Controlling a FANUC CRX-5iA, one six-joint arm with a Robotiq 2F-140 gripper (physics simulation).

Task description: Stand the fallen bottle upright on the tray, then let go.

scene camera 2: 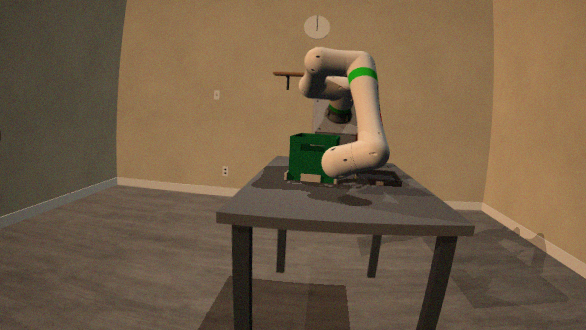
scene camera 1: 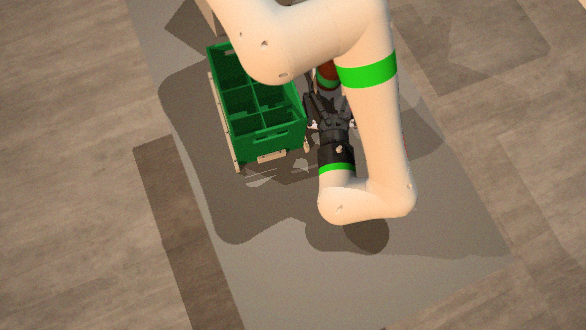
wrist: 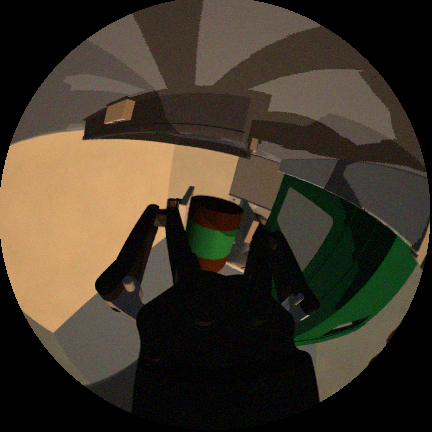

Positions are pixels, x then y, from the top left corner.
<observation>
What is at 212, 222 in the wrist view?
A bottle.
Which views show my gripper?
Scene camera 1 and the wrist view only.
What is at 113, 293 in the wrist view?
My gripper.
</observation>
